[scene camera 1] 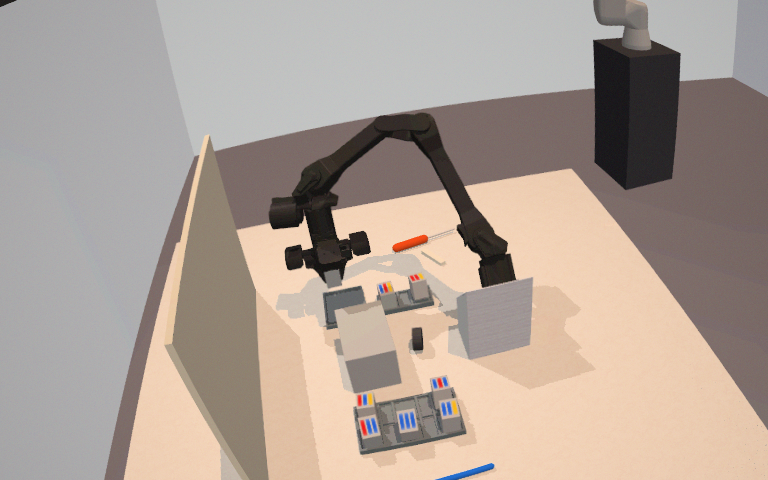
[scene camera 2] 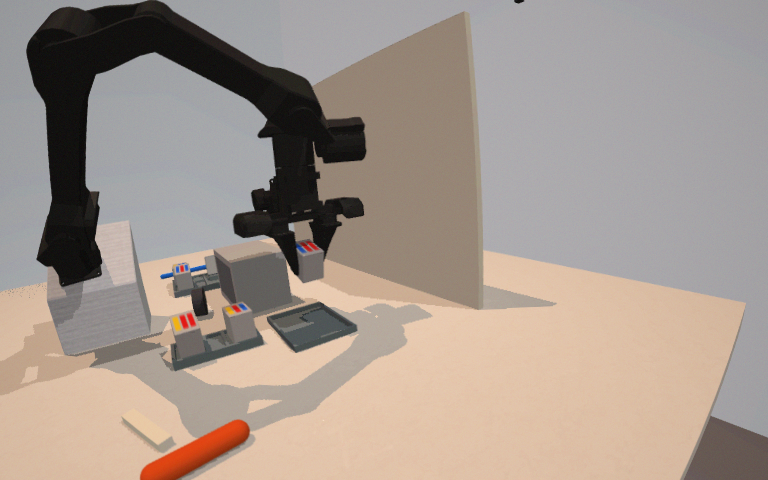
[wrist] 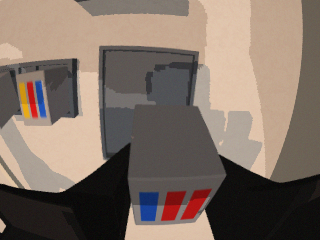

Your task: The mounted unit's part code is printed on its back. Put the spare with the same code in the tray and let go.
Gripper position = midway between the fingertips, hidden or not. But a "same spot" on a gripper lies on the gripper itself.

My gripper shows in scene camera 1, in scene camera 2 (pixel 308 272) and in the wrist view. The same spot on my gripper: (wrist: pixel 102 198) is (scene camera 1: pixel 342 264).
